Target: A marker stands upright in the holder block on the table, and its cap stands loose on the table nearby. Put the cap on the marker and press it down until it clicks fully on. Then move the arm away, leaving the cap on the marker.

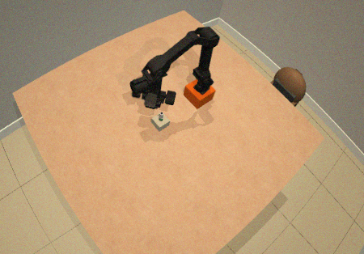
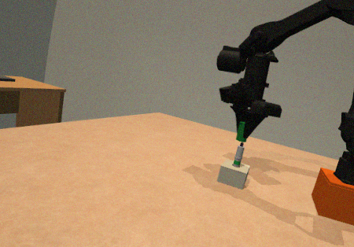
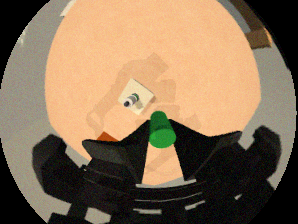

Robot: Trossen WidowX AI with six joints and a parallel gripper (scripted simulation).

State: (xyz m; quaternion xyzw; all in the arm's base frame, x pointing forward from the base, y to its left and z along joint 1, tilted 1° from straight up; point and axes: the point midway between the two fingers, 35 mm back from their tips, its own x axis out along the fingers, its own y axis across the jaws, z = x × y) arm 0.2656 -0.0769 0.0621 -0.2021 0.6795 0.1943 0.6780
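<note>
My gripper tip is 8 cm above the holder block and 5 cm to the right of it. From my gripper tip the other things lie so: green cap 1 cm above.
</note>
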